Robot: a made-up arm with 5 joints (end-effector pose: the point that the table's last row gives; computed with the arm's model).
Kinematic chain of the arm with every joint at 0, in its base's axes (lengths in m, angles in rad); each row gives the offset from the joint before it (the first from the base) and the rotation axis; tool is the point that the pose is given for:
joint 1: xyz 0 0 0.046 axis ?
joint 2: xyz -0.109 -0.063 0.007 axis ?
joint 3: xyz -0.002 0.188 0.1 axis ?
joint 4: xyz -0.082 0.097 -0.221 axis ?
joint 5: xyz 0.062 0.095 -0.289 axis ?
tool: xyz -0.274 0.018 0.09
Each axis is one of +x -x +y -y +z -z.
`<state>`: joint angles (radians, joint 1 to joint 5).
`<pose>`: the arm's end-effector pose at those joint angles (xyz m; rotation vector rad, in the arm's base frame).
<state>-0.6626 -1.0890 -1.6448 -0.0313 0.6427</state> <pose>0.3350 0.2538 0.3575 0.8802 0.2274 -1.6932</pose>
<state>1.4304 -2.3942 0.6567 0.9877 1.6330</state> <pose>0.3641 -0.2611 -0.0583 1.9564 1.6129 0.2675</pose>
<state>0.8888 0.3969 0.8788 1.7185 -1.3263</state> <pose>-0.3150 0.1562 0.2176 -0.3848 1.5854 -1.3486</pose>
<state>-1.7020 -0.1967 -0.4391 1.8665 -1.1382</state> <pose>-0.3086 -0.1633 0.3632 -2.0136 -2.1632 -0.2796</pose>
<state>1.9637 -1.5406 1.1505 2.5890 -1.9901</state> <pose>-0.3660 -0.1403 -0.0133 -1.0325 -0.8862 -0.6245</pose>
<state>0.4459 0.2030 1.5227 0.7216 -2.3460</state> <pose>-0.2930 -0.3858 0.0136 1.0166 1.7085 -0.4840</pose>
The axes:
joint 1: -x
joint 2: +y
joint 3: +z
joint 4: +y
joint 5: -x

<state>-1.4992 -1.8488 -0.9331 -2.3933 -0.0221</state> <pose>-0.0733 -0.3114 0.1498 1.1123 0.7367 2.2619</pose>
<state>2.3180 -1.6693 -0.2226 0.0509 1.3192</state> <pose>0.3066 -0.4608 -0.1674 2.0424 1.9846 -0.8367</pose>
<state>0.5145 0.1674 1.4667 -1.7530 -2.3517</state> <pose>-0.2390 0.2512 -0.3749 -2.1844 -0.8989 -1.6863</pose>
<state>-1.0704 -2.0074 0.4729 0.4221 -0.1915</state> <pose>0.2570 0.3023 0.0337 0.5057 -1.4844 -0.4953</pose>
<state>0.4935 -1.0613 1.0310 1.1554 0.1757</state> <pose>-0.2850 -0.2099 -0.2121 -1.5787 0.1691 0.4737</pose>
